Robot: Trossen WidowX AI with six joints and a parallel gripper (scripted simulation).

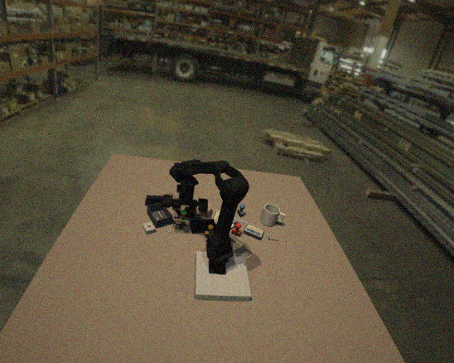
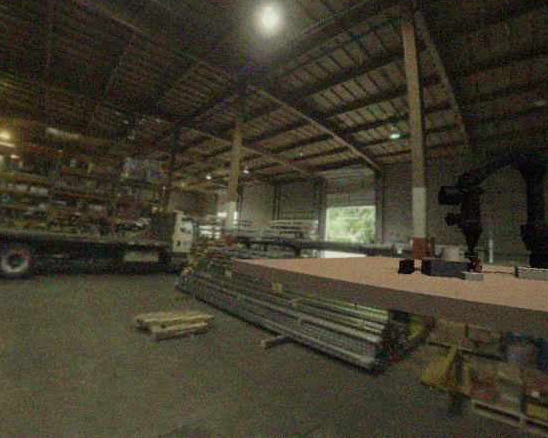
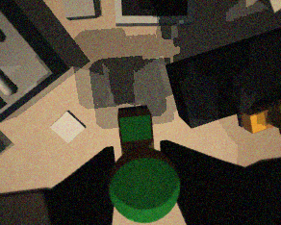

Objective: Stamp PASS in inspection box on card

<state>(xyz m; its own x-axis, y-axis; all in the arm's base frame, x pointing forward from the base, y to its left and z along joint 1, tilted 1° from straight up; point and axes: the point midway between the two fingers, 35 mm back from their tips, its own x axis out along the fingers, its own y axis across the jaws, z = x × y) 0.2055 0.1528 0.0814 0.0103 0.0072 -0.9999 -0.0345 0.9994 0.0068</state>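
My gripper tip is 120 mm short of the ink pad, 20 mm to the left of it and 70 mm above it. The rest, counted from my gripper tip: yellow-knobbed stamp (10 mm behind, 120 mm to the right, 60 mm below); then black block (30 mm ahead, 90 mm to the right, 60 mm below); then green-knobbed stamp (right at my gripper tip).
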